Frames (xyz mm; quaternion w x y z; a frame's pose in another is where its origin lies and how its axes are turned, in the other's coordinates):
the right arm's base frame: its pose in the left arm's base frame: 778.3 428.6 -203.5 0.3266 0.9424 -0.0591 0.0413
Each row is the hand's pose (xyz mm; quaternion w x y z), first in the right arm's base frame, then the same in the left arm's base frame.
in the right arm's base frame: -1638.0 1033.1 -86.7 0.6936 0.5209 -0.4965 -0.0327
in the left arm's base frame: -989.0 -184.8 304.6 0.2924 -0.8462 0.1508 0.4192
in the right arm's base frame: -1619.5 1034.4 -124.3 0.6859 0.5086 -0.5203 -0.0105
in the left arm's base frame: -972.4 -164.1 337.0 0.2856 -0.8346 0.1796 0.4354
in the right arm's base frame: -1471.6 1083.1 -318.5 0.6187 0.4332 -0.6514 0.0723
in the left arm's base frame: -840.4 -94.0 536.1 0.2477 -0.7472 0.2996 0.5391
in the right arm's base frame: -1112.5 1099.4 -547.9 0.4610 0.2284 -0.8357 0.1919
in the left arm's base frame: -496.3 5.3 767.5 0.1220 -0.5322 0.4716 0.6924
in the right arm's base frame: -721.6 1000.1 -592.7 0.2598 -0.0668 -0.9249 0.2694
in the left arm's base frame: -97.4 77.5 787.5 0.0820 0.2453 -0.5741 -0.7769
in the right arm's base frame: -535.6 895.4 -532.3 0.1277 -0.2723 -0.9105 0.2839
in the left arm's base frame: 103.5 106.0 697.9 0.2328 0.0522 -0.5837 -0.7761
